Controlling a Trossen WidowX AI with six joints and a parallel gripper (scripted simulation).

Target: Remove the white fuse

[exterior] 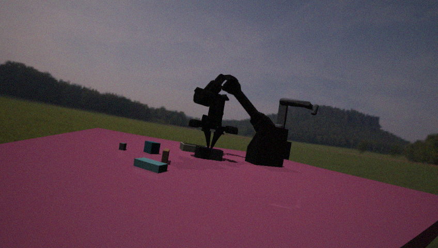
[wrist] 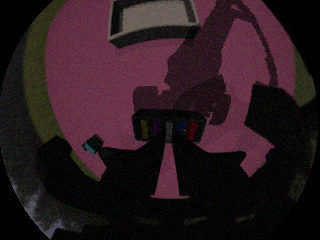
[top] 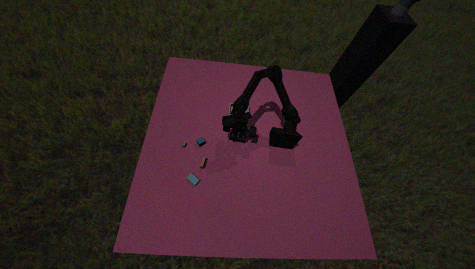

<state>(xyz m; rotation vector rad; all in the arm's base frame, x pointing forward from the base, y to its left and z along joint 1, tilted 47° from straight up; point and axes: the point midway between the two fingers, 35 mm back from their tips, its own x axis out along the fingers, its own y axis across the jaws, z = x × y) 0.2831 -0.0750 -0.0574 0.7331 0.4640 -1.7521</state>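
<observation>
The pale tray lies 2 cm behind my gripper tip, 19 cm to the right of it and 3 cm below it. From my gripper tip the other things lie so: tan block 21 cm ahead, 16 cm to the left, 2 cm below; white fuse 1 cm below; teal cube 22 cm ahead, 3 cm to the left, 2 cm below.
</observation>
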